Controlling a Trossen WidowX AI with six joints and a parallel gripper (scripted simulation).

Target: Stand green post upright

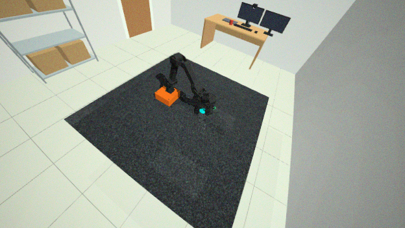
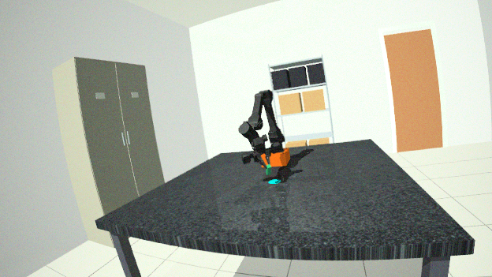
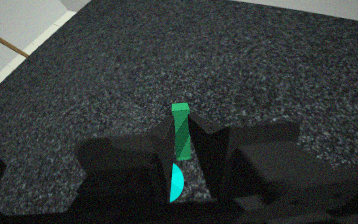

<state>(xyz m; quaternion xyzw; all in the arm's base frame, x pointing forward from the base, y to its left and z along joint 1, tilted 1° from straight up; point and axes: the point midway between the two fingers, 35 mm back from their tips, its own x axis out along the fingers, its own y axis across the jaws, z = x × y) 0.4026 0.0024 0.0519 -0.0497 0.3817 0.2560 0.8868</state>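
My gripper tip is 10 cm above the cyan circle and 9 cm past it. Round my gripper tip: green post 2 cm below, 1 cm behind.
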